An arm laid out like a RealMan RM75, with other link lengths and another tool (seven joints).
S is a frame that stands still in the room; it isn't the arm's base.
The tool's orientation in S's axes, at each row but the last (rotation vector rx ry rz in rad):
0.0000, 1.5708, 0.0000
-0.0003, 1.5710, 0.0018
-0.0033, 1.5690, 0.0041
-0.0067, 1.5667, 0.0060
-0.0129, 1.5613, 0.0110
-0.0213, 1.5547, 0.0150
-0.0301, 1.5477, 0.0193
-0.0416, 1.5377, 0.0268
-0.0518, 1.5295, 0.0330
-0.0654, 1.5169, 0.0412
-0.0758, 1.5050, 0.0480
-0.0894, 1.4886, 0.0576
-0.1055, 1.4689, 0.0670
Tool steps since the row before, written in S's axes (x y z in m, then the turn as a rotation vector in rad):
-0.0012, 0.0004, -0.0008, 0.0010, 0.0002, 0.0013
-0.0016, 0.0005, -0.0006, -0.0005, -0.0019, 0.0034
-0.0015, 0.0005, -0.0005, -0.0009, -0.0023, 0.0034
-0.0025, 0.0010, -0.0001, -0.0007, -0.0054, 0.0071
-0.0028, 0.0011, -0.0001, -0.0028, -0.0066, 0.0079
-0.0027, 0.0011, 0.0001, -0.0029, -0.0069, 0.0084
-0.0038, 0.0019, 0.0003, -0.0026, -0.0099, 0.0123
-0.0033, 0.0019, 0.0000, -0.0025, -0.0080, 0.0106
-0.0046, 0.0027, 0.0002, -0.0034, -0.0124, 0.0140
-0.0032, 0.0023, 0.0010, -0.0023, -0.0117, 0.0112
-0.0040, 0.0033, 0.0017, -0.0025, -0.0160, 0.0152
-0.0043, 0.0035, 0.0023, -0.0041, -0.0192, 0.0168
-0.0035, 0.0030, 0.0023, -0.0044, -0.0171, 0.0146
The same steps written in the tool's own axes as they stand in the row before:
0.0008, 0.0004, -0.0012, -0.0013, 0.0002, 0.0010
0.0006, 0.0005, -0.0016, -0.0034, -0.0019, -0.0005
0.0005, 0.0005, -0.0015, -0.0034, -0.0023, -0.0009
0.0001, 0.0010, -0.0025, -0.0071, -0.0054, -0.0007
0.0001, 0.0011, -0.0028, -0.0079, -0.0066, -0.0028
-0.0001, 0.0012, -0.0027, -0.0084, -0.0069, -0.0029
-0.0004, 0.0020, -0.0037, -0.0123, -0.0099, -0.0026
-0.0001, 0.0020, -0.0032, -0.0106, -0.0080, -0.0025
-0.0004, 0.0029, -0.0044, -0.0140, -0.0124, -0.0035
-0.0012, 0.0025, -0.0030, -0.0111, -0.0117, -0.0025
-0.0020, 0.0036, -0.0036, -0.0151, -0.0161, -0.0028
-0.0027, 0.0038, -0.0038, -0.0168, -0.0191, -0.0046
-0.0027, 0.0033, -0.0029, -0.0146, -0.0169, -0.0048

